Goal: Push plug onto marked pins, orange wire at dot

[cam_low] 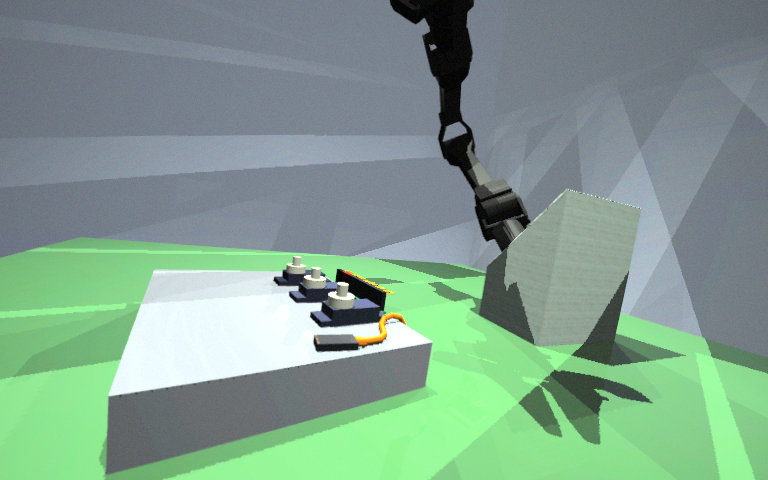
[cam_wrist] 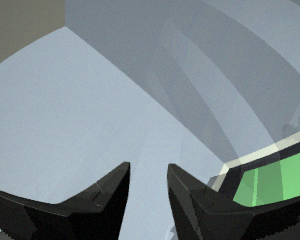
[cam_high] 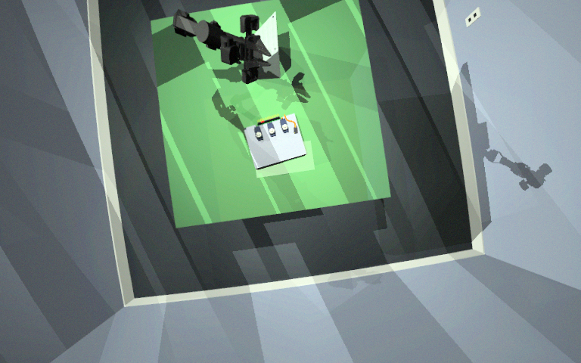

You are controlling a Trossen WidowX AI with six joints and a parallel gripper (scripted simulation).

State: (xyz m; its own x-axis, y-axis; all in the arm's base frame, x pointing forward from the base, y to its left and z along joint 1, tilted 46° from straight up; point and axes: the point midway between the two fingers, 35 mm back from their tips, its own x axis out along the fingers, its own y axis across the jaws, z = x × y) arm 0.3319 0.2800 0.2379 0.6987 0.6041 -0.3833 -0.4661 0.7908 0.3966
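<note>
My gripper tip is 48 cm above the red band, 10 cm to the left of it and 2 cm short of it. Round my gripper tip: black pin strip 49 cm below, 6 cm to the right, 2 cm ahead; then grey holder 53 cm below, 17 cm ahead, 5 cm to the right.
</note>
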